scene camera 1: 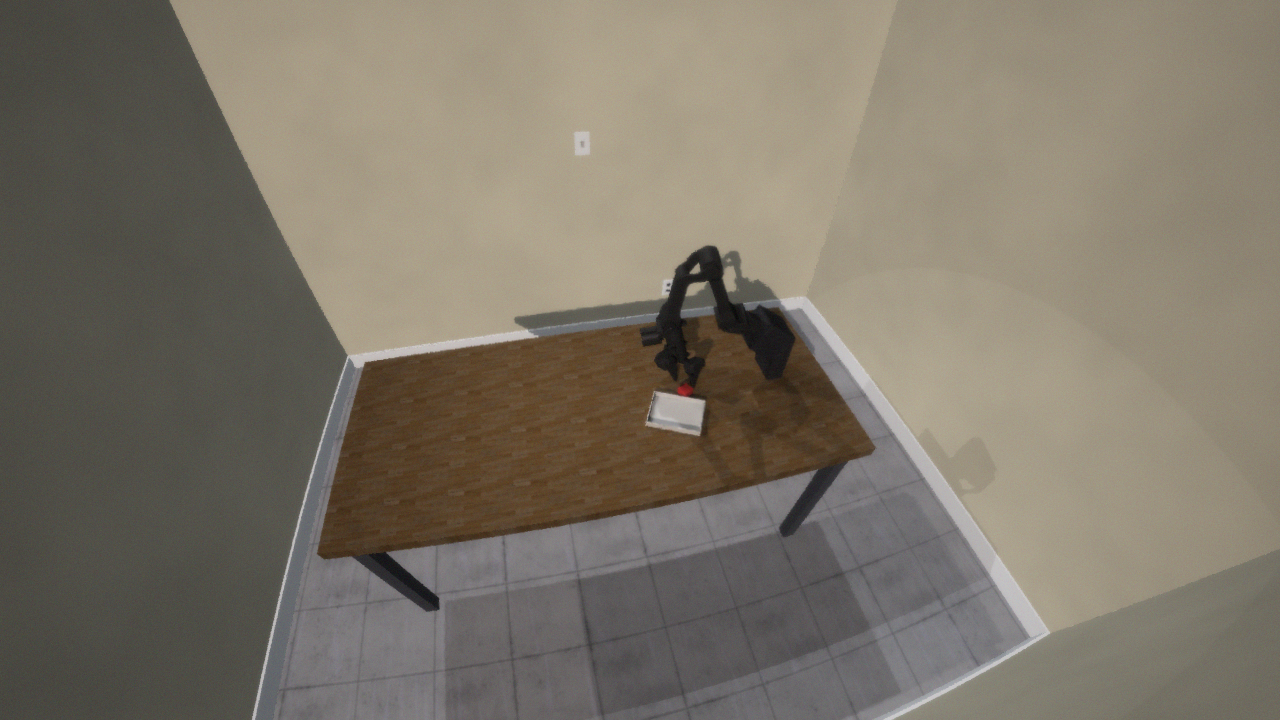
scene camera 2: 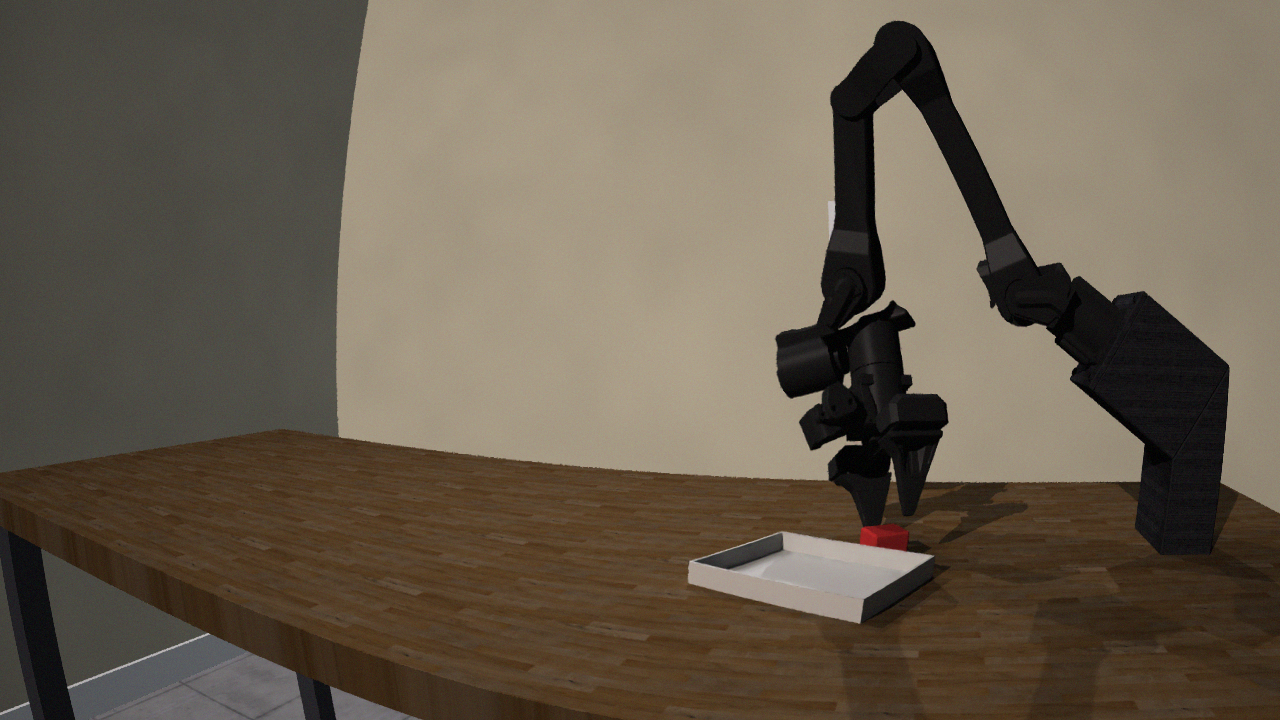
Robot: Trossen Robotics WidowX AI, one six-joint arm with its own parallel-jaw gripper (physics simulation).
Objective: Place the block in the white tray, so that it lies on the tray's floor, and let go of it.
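A small red block sits on the wooden table, outside the tray, close behind its back wall near the right end. The tray wall hides the block's lower part in scene camera 2, and I cannot tell whether the two touch. The shallow white tray lies flat, with no block on its floor. My gripper is open and empty, pointing down. Its fingertips are just above and slightly behind the block, with one tip near the block's left side in scene camera 2.
The arm's base stands on the table to the right of the tray. The back wall of the room is behind the arm. The table's front edge runs in front of the tray.
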